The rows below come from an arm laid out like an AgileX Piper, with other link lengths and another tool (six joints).
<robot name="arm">
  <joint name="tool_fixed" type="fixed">
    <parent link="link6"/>
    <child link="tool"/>
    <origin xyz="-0.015 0.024 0.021" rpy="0 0.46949 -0.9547"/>
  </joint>
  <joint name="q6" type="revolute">
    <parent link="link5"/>
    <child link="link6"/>
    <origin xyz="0.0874 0 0" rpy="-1.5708 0 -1.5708"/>
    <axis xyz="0 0 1"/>
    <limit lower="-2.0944" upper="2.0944"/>
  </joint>
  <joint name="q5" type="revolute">
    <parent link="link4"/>
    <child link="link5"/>
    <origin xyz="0 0 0" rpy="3.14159 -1.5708 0"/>
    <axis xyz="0 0 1"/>
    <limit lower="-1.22" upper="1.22"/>
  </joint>
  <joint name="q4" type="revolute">
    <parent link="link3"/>
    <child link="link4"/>
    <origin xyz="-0.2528 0.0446 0" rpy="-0.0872 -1.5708 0"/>
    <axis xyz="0 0 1"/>
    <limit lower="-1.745" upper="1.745"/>
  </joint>
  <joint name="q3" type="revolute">
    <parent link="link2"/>
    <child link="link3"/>
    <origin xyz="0.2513 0.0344 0" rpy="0 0 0"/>
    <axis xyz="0 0 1"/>
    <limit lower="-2.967" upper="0"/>
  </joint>
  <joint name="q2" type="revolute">
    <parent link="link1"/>
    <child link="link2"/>
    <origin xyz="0 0 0" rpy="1.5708 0 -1.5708"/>
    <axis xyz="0 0 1"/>
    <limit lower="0" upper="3.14"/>
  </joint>
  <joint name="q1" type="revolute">
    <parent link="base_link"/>
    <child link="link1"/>
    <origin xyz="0 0 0.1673" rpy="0 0 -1.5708"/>
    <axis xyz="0 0 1"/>
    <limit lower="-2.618" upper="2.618"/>
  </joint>
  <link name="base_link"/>
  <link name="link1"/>
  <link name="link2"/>
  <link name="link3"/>
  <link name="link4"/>
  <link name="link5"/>
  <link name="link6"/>
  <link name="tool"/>
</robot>
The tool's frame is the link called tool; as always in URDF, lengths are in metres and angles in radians.
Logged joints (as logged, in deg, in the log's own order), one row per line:
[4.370, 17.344, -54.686, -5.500, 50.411, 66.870]
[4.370, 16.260, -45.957, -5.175, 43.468, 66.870]
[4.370, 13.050, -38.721, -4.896, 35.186, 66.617]
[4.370, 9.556, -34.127, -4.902, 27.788, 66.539]
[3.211, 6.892, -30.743, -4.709, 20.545, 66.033]
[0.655, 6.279, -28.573, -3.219, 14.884, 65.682]
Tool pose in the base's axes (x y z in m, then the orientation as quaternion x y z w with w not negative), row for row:
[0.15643, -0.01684, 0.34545, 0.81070, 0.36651, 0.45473, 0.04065]
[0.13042, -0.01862, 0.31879, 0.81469, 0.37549, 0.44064, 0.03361]
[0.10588, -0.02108, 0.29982, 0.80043, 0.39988, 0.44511, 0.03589]
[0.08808, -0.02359, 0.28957, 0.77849, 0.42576, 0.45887, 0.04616]
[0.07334, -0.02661, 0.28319, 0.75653, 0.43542, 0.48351, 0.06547]
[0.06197, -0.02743, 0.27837, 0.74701, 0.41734, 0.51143, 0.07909]
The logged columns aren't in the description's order. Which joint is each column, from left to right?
Columns, left to right: q1, q6, q3, q4, q2, q5.
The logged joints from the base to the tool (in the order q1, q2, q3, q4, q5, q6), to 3 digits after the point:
[4.370, 50.411, -54.686, -5.500, 66.870, 17.344]
[4.370, 43.468, -45.957, -5.175, 66.870, 16.260]
[4.370, 35.186, -38.721, -4.896, 66.617, 13.050]
[4.370, 27.788, -34.127, -4.902, 66.539, 9.556]
[3.211, 20.545, -30.743, -4.709, 66.033, 6.892]
[0.655, 14.884, -28.573, -3.219, 65.682, 6.279]

